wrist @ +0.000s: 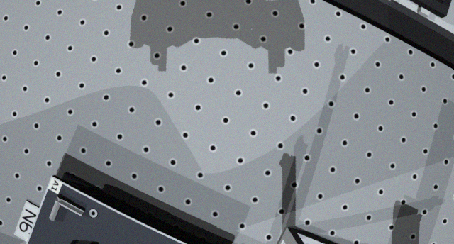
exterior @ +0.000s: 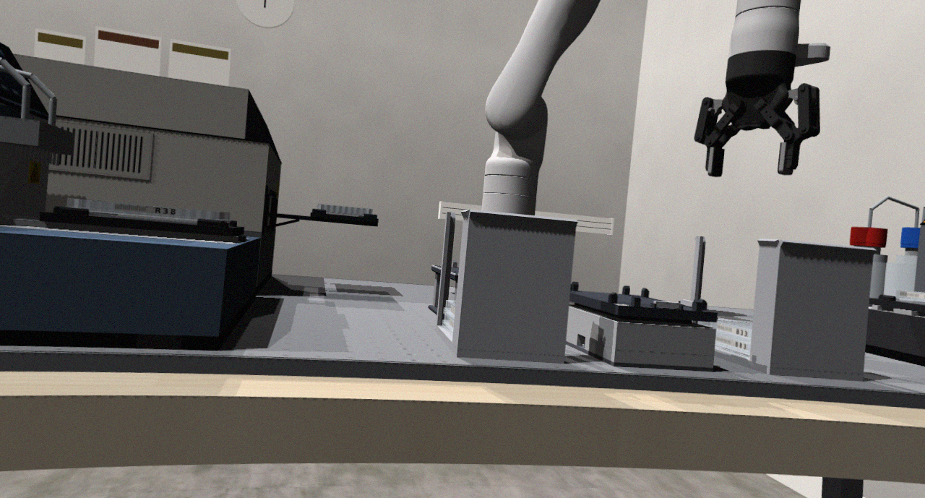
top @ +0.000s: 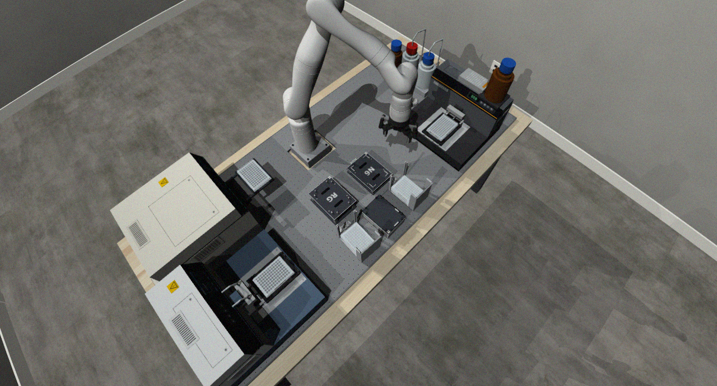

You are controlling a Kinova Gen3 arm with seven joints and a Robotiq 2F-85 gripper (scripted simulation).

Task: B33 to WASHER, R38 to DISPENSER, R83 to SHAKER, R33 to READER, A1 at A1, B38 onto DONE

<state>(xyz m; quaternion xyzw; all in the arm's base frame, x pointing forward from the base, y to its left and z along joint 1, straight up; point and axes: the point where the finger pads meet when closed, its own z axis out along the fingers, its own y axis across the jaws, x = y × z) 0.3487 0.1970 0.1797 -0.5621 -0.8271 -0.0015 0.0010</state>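
My gripper is now 27 cm to the right of the plate R83, 14 cm above it and 5 cm short of it. From my hand the other things lie so: RG nest: 31 cm to the right, 16 cm below, 7 cm behind; plate B33: 19 cm below, 13 cm ahead, 6 cm to the right; nest N6: 19 cm below, 10 cm to the right, 5 cm behind.
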